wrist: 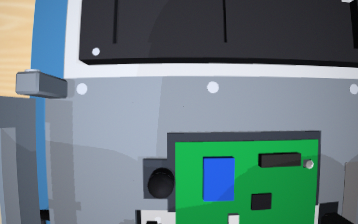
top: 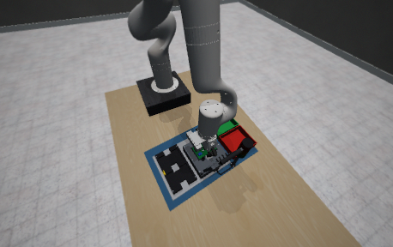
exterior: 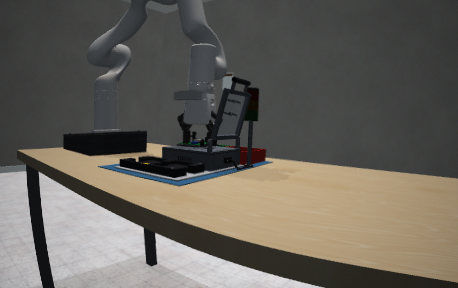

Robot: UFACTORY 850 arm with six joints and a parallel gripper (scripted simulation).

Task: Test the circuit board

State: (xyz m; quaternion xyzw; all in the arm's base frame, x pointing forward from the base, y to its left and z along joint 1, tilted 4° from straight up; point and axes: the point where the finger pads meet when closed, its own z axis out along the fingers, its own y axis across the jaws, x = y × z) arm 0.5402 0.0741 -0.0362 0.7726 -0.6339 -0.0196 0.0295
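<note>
Now: hand 10 mm above the green circuit board. The rest, counted from my hand: green bin (180 mm to the left, 140 mm behind, 70 mm below); red bin (200 mm to the left, 70 mm below); tester lid (120 mm ahead, 100 mm above, 20 mm to the left).
</note>
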